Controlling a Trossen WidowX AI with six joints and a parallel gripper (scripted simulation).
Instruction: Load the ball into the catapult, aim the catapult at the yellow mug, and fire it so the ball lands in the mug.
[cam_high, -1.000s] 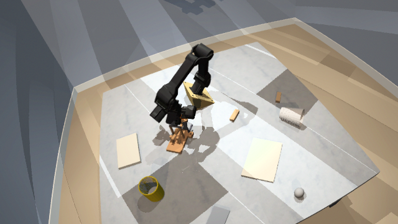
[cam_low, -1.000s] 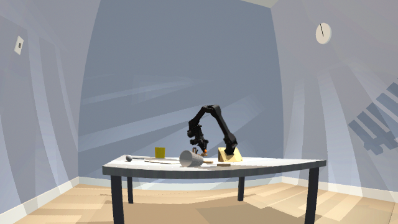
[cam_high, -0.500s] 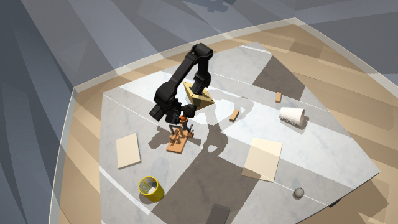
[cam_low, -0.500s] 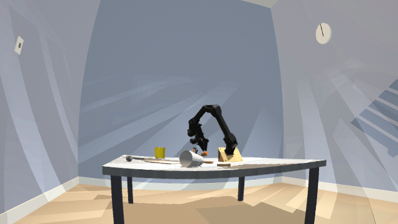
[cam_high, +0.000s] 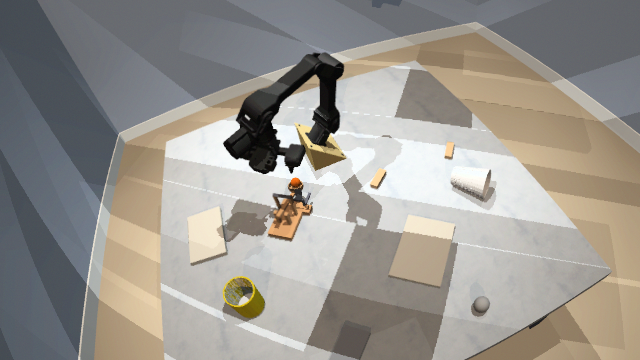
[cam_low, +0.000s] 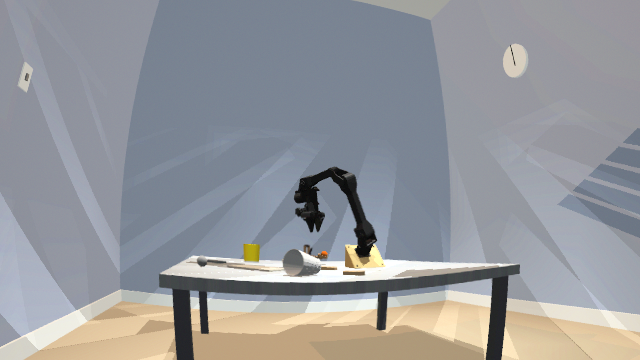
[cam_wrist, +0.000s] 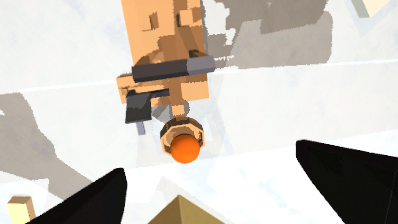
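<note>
Now: gripper tip 3 cm past the orange ball, 4 cm to the right of it and 11 cm above it. Round my gripper tip: catapult 3 cm ahead, 1 cm to the left, 12 cm below; then yellow mug 26 cm ahead, 24 cm to the right, 14 cm below; then flat tan board 36 cm ahead, 26 cm to the left, 17 cm below.
</note>
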